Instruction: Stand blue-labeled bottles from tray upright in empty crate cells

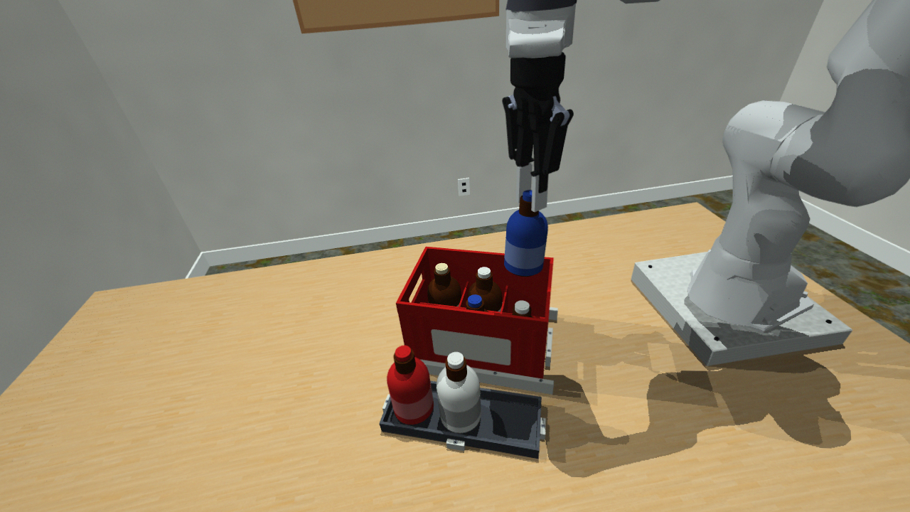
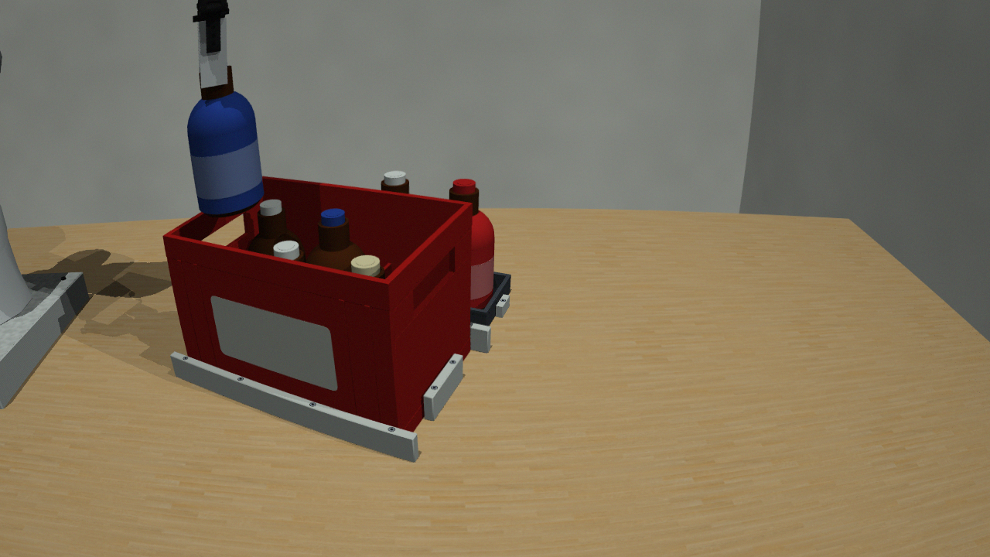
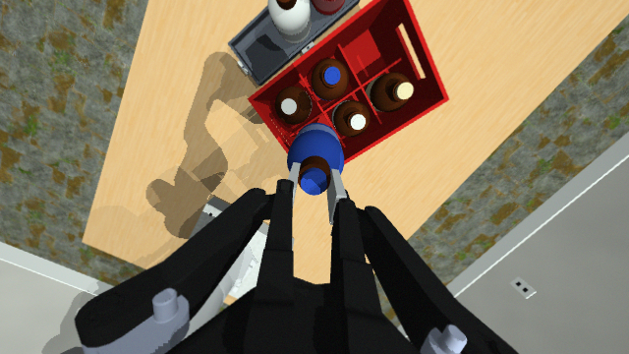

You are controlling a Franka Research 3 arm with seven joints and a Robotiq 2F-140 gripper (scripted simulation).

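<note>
Now: hand 1 cm short of the blue-labeled bottle and 9 cm above it. The rest, counted from my hand: white-labeled bottle (19 cm ahead, 15 cm to the left, 27 cm below); then red-labeled bottle (27 cm ahead, 11 cm to the left, 27 cm below); then red crate (10 cm ahead, 1 cm to the right, 27 cm below).
</note>
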